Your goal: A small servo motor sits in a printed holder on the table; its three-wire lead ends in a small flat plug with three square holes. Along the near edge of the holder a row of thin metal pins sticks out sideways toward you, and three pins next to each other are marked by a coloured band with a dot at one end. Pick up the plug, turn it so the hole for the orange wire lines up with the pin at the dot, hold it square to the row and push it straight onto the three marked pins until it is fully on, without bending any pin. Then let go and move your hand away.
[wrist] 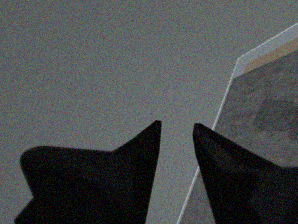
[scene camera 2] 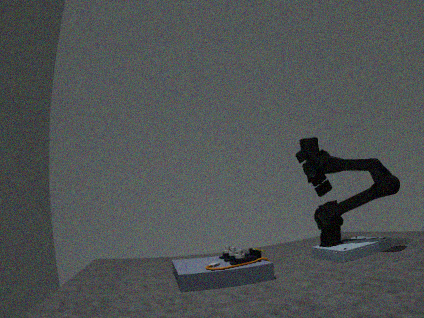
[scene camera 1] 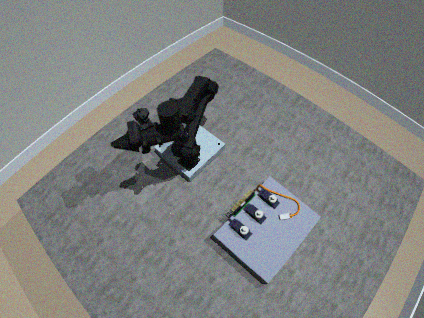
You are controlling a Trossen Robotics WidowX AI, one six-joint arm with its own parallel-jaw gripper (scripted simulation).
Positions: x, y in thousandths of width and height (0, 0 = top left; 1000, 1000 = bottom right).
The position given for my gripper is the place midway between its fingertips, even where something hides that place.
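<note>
There is a pale grey holder plate (scene camera 1: 640, 769) in the scene. I see my gripper (scene camera 1: 265, 458) together with the plate, and the wrist view gives me my gripper (wrist: 592, 569) once more.
</note>
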